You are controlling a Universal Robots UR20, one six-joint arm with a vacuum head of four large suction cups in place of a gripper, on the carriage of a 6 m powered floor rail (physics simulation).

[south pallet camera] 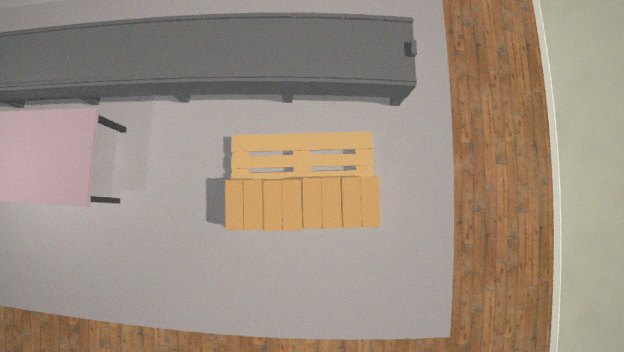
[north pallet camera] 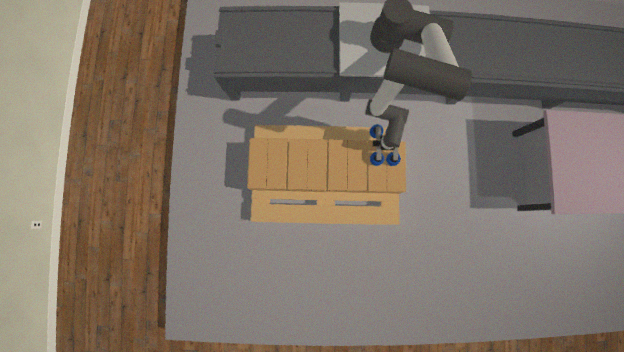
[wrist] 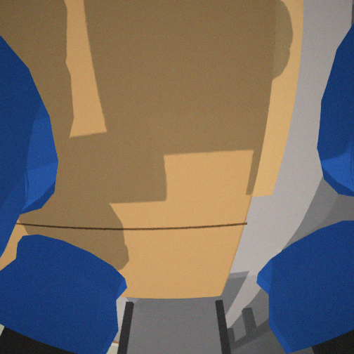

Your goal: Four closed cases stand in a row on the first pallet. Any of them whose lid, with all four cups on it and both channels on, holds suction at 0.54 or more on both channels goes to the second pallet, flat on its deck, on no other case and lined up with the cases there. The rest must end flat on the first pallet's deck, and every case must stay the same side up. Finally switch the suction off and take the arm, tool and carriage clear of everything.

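Frame: origin at the arm's base, x ahead, y left, z up, level; centimetres.
Where they show: arm's base, origin of its link: [north pallet camera: 386,38].
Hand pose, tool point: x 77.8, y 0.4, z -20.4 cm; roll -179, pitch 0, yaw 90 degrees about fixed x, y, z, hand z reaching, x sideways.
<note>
Each offset is from my tool point to the top centre of the thing. Level surfaces: height alone.
Four closed tan cases stand side by side on the first pallet [north pallet camera: 325,215] [wrist: 285,135] in the north pallet view: the leftmost case @(dz -2.0, dx +14.2, dy -88.7 cm) [north pallet camera: 267,165], the second case @(dz -2.0, dx +14.6, dy -58.4 cm) [north pallet camera: 307,172], the third case @(dz -2.0, dx +14.8, dy -28.1 cm) [north pallet camera: 345,175] and the rightmost case @(dz -2.0, dx +15.2, dy +2.2 cm) [north pallet camera: 378,179]. My vacuum head [north pallet camera: 385,145] is over the rightmost case, towards the rail side. Its blue cups frame the wrist view, with a shaded tan lid [wrist: 175,260] below, apart from them. It holds nothing. The fourth cup is hidden in the north view. In the south view, several cases [south pallet camera: 300,205] stand in a row on the second pallet [south pallet camera: 300,141].
The grey floor rail [north pallet camera: 280,42] [south pallet camera: 250,50] runs behind both pallets, with the white carriage [north pallet camera: 355,60] behind the first pallet. A pink table @(dz +16.5 cm) [north pallet camera: 590,162] [south pallet camera: 45,157] stands between the pallets, its black legs sticking out.
</note>
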